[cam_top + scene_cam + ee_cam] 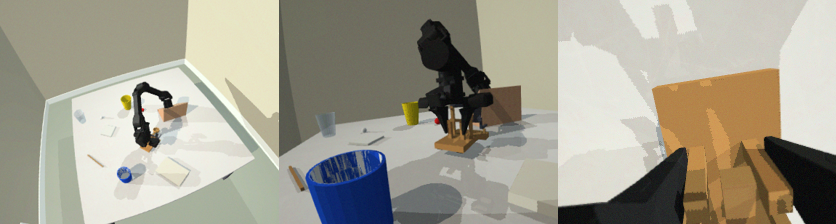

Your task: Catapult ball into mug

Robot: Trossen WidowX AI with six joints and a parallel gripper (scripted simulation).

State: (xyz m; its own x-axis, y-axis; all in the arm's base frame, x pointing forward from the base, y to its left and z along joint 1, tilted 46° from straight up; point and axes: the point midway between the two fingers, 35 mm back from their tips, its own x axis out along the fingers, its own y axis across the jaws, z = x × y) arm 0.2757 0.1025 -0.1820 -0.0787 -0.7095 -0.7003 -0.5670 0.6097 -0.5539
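My gripper tip is now 37 cm to the left of the red ball, 10 cm past it and 4 cm above it. From my gripper tip the other things lie so: cream pad 25 cm to the left, 8 cm behind, 5 cm below; blue mug 23 cm ahead, 17 cm to the left, 3 cm below; wooden catapult 6 cm behind, 3 cm to the right, 2 cm above.
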